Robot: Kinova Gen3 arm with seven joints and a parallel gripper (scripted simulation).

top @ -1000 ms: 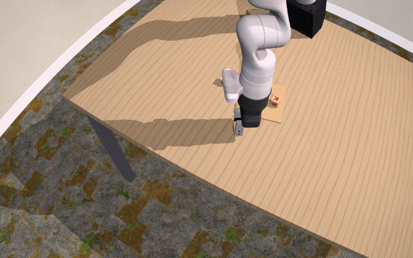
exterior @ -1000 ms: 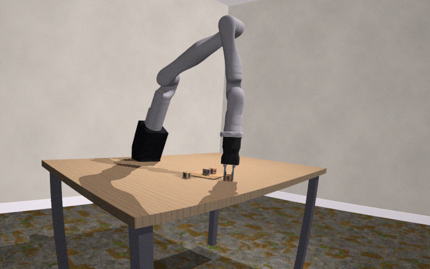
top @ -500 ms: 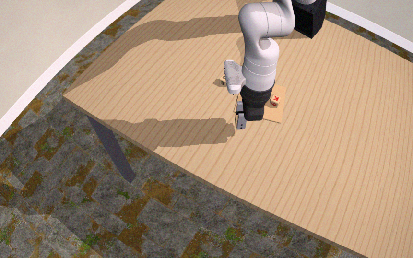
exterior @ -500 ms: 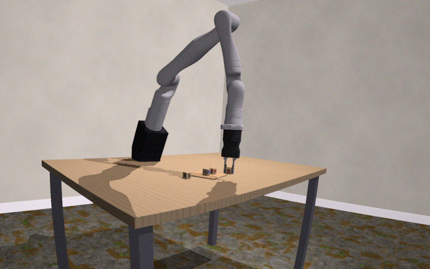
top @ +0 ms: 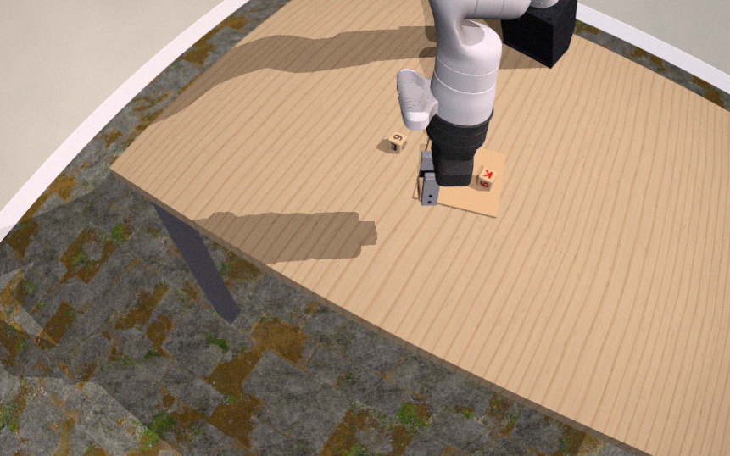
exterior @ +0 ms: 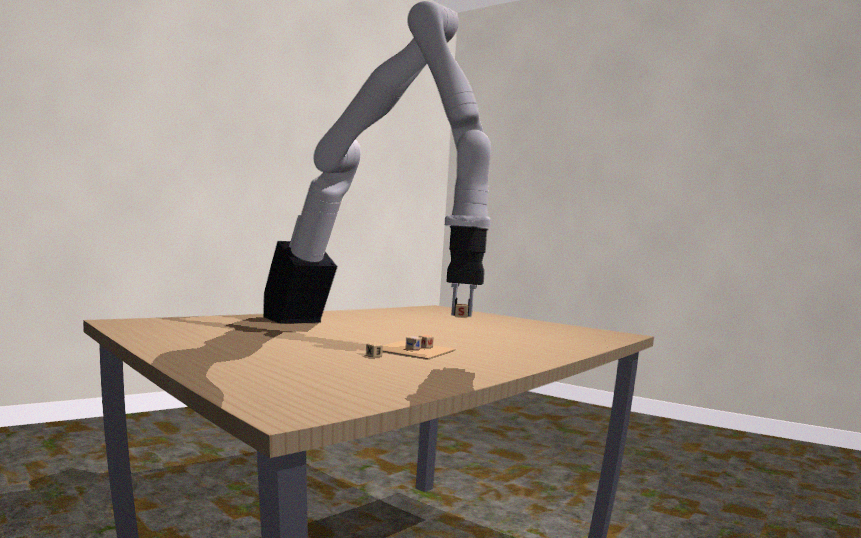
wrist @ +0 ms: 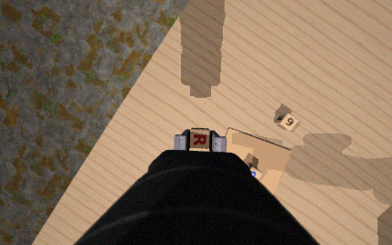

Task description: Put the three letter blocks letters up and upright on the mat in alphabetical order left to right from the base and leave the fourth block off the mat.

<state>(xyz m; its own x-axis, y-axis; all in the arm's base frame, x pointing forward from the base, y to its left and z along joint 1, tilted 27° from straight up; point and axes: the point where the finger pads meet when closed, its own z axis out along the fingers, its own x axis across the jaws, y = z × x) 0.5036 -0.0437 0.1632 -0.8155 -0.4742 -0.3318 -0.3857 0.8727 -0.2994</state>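
The tan mat is 13 cm behind my hand, 11 cm below it and 3 cm to the left of it. The rest, counted from my hand: block 14 cm behind, 10 cm to the right, 10 cm below.
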